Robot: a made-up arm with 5 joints.
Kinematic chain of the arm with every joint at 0, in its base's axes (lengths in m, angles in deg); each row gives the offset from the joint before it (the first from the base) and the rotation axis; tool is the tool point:
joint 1: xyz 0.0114 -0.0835 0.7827 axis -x
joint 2: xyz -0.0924 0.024 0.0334 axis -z
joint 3: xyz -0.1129 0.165 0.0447 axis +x
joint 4: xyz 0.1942 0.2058 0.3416 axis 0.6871 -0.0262 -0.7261
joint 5: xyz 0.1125 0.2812 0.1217 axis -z
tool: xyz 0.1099 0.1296 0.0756
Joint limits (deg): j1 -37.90..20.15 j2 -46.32..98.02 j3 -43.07..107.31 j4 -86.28..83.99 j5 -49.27..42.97
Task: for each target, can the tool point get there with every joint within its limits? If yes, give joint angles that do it. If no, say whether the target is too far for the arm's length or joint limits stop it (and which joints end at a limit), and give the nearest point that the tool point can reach.
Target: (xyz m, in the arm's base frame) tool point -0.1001 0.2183 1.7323
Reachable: yes | joints -17.64 -18.88 32.92 -20.96 -8.56
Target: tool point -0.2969 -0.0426 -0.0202
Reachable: no: joint limits stop it (at a limit: joint 1, joint 3, joint 4) | nearest point -0.2864 -0.3169 0.3707 | short by 0.478 m
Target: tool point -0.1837 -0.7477 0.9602
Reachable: yes | joints -5.76 51.00 93.46 47.41 23.58
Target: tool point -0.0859 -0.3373 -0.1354
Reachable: no: joint limits stop it (at a limit: joint 1, joint 3, joint 4) | nearest point -0.0847 -0.4307 0.3082 | short by 0.453 m
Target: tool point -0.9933 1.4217 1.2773
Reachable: no: too far | nearest point -0.5852 0.8318 1.0835 | short by 0.743 m
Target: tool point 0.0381 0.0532 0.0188
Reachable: no: joint limits stop it (at a limit: joint 1, joint 3, joint 4) | nearest point 0.1146 0.4227 0.3408 | short by 0.496 m
